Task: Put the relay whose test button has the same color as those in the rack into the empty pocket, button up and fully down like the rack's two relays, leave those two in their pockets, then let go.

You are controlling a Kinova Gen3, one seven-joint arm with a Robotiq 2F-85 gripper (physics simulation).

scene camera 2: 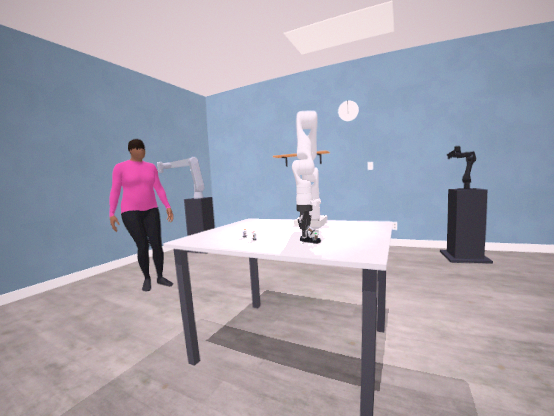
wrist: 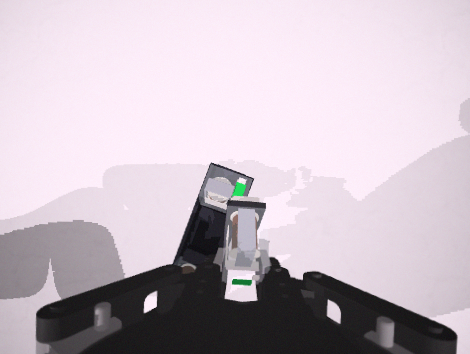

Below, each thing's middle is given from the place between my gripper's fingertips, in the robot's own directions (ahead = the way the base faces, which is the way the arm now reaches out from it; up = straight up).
Now: hand 20 mm past the black rack [wrist: 204,234], 20 mm to the right of it and 20 mm above it.
